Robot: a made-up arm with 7 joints.
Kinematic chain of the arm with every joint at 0, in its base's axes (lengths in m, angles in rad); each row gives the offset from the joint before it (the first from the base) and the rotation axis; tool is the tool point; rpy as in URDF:
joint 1: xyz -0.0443 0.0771 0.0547 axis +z
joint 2: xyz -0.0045 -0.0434 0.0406 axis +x
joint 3: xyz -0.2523 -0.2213 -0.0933 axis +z
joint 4: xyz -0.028 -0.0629 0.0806 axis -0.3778 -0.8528 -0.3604
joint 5: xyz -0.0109 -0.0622 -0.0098 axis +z
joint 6: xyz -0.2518 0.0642 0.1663 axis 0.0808 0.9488 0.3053
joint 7: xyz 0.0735 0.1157 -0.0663 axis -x
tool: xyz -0.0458 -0.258 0.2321 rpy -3.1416 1.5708 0
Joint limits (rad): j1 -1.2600..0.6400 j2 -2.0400..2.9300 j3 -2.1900..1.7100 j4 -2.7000..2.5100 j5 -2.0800..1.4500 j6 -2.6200..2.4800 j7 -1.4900..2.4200
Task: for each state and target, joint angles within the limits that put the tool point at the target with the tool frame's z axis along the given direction. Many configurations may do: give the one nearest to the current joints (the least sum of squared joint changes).
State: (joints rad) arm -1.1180 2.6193 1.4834 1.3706 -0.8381 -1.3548 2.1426
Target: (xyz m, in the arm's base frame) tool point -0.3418 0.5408 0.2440 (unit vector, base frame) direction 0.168 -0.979 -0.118
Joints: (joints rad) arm -1.2302 2.5573 0.7148 1.3858 -0.3274 -2.0414 1.7141
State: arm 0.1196 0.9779 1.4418 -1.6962 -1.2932 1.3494 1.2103
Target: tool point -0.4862 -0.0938 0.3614 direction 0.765 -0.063 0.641
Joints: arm 0.0759 1.0503 1.0767 -1.4393 -0.8658 1.4205 1.9482
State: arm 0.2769 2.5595 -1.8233 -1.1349 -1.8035 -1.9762 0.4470
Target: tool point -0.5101 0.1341 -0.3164 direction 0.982 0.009 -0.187
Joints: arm 0.6400 2.9300 -2.1452 -1.8089 -1.3322 -1.1713 -0.0285
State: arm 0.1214 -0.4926 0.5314 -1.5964 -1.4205 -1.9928 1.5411
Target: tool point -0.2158 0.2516 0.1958 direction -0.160 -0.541 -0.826
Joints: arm 0.1391 -0.4186 0.2834 -1.1333 -0.9037 -2.3875 1.6518
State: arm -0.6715 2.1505 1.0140 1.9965 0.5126 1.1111 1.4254
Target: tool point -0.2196 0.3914 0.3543 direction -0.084 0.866 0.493
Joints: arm -0.7164 2.4435 0.6877 2.2883 0.4065 1.0481 1.2645
